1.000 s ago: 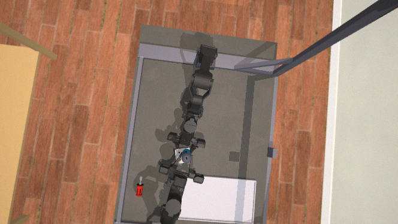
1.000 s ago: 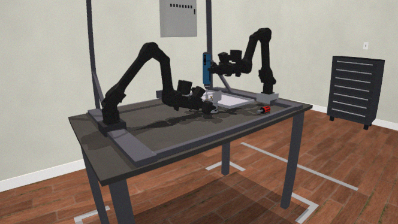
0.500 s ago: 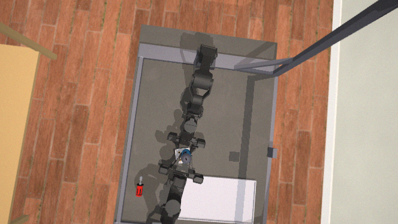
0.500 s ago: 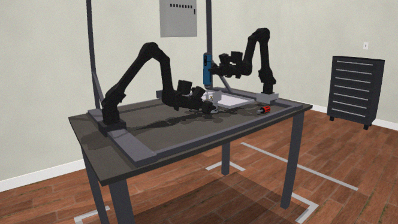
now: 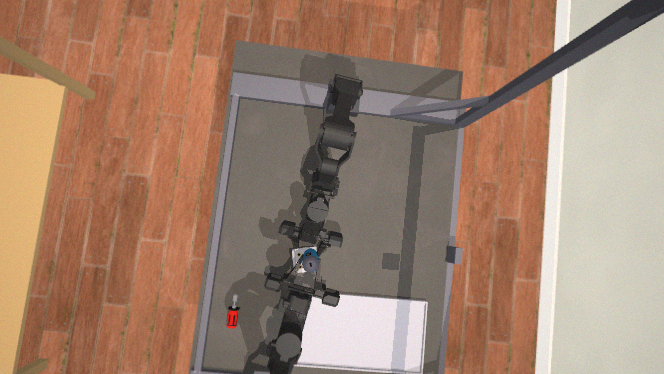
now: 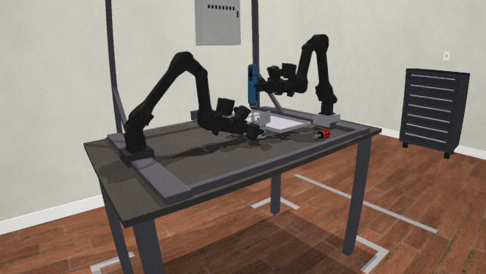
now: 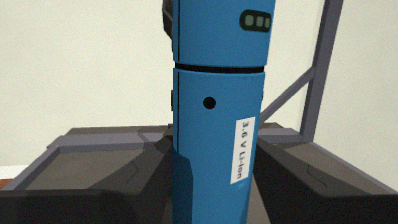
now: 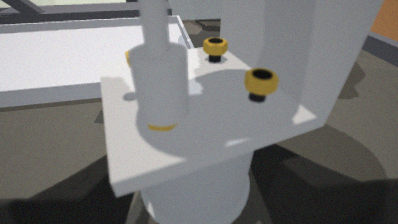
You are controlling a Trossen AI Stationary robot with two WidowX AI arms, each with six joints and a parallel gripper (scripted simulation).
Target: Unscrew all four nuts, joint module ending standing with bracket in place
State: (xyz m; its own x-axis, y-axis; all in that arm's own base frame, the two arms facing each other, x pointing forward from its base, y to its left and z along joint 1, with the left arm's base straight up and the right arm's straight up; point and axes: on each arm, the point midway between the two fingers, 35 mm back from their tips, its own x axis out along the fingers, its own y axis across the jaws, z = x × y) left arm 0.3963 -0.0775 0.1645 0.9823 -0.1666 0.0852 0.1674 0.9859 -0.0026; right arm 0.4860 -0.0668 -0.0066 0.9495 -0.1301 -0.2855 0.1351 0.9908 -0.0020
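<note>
My right hand is 3 cm to the right of the joint module. Round my right hand: grey socket (5 cm above, 1 cm behind); red-handled tool (24 cm to the left, 17 cm ahead, 2 cm below); white bracket (4 cm above, 3 cm to the left).
</note>
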